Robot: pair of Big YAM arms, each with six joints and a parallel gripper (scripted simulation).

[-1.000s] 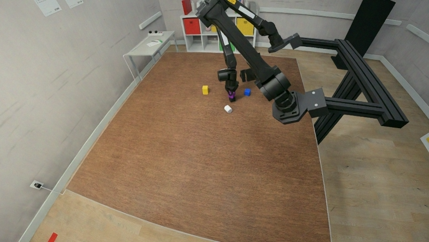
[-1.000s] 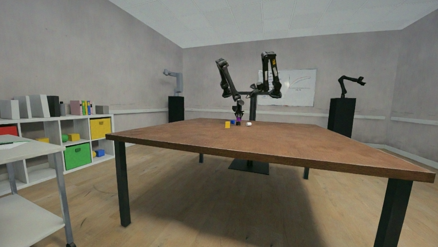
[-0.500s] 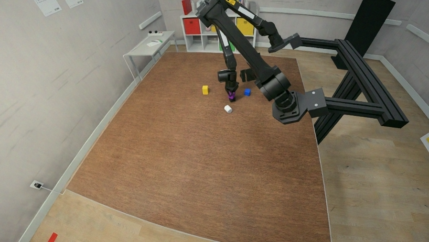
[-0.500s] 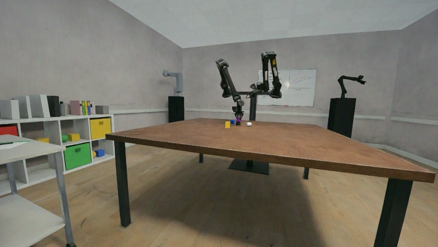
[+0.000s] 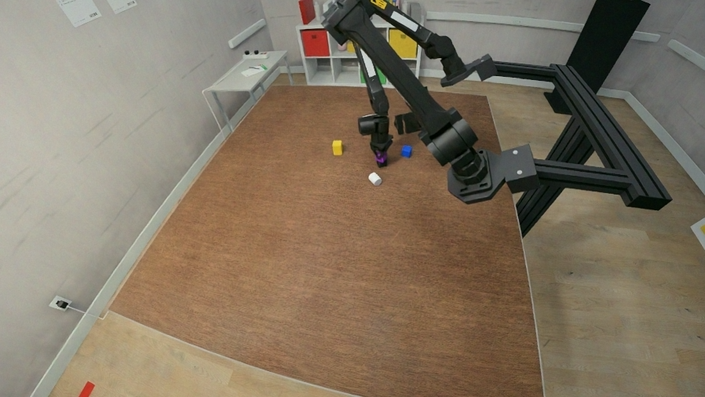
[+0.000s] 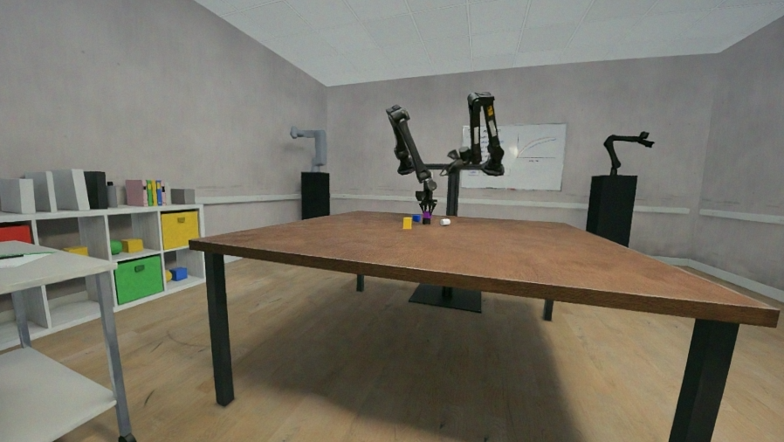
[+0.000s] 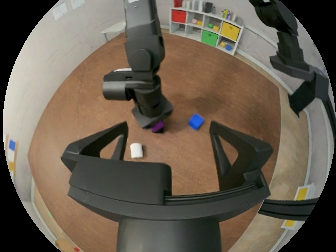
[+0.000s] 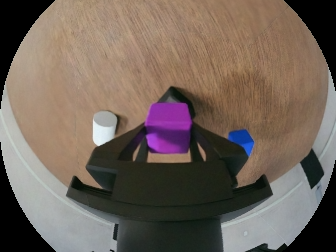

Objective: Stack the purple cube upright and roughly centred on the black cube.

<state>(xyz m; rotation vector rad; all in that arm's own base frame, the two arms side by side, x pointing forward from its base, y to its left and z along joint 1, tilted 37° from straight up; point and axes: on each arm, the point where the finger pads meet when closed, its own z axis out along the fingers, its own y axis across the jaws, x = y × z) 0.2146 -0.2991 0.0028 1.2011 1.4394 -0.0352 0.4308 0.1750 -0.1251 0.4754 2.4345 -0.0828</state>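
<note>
The purple cube lies right at my right hand. Also, from my right hand: yellow cube: 23 cm ahead, 7 cm to the right, 4 cm below; then black cube: 4 cm below; then blue cube: 12 cm behind, 9 cm to the right, 4 cm below.
</note>
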